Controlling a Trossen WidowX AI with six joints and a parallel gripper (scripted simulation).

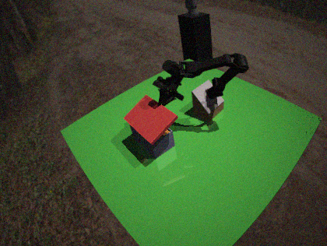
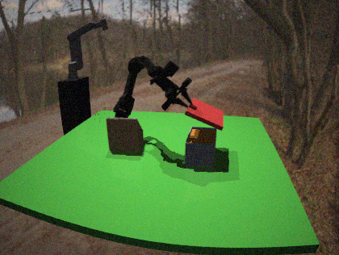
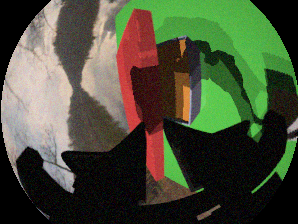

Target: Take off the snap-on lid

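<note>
My gripper tip is 8 cm short of the red lid and 2 cm above it. Also, from my gripper tip: dark storage box 18 cm below, 6 cm ahead, 4 cm to the right.
</note>
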